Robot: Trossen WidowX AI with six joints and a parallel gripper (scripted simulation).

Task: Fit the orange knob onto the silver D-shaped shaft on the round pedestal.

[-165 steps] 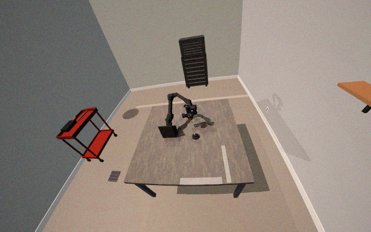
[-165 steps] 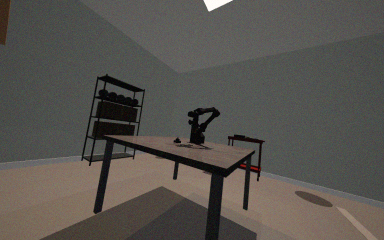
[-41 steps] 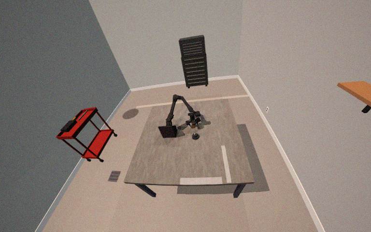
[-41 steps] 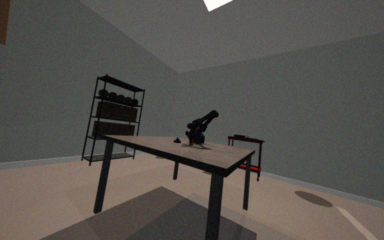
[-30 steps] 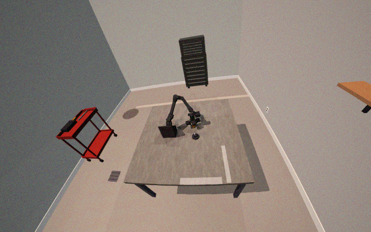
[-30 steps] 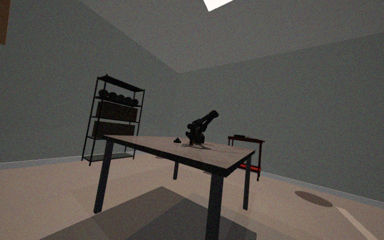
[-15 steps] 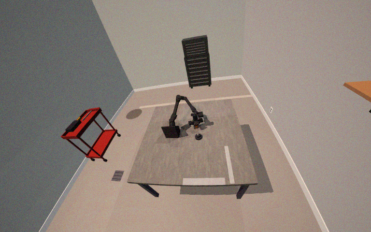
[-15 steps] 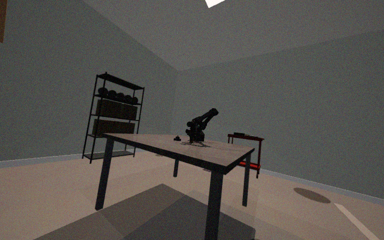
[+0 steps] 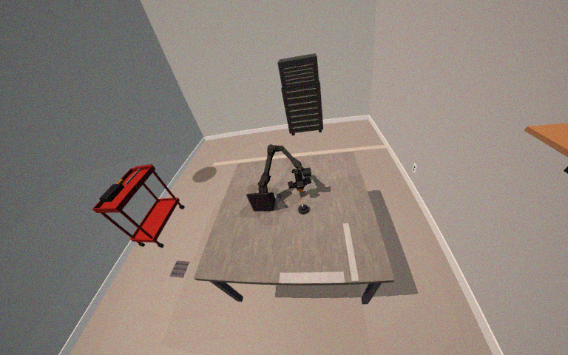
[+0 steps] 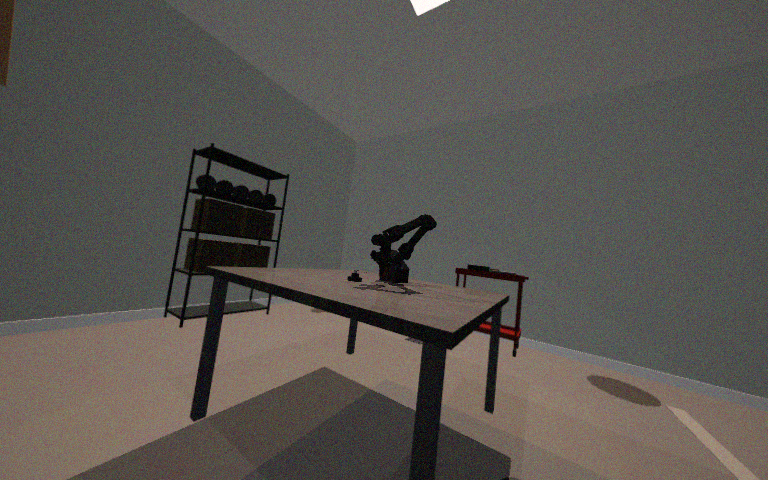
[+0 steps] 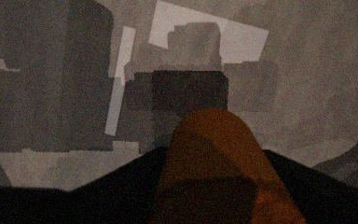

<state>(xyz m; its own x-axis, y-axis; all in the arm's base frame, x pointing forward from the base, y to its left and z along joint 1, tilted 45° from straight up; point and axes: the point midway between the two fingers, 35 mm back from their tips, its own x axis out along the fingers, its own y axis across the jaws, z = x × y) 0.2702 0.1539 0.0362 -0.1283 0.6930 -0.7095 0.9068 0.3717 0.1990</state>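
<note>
Right now the dark round pedestal is 170 mm to the right of my gripper tip, 50 mm ahead of it and 30 mm below it. Round my gripper tip: orange knob (30 mm above).
</note>
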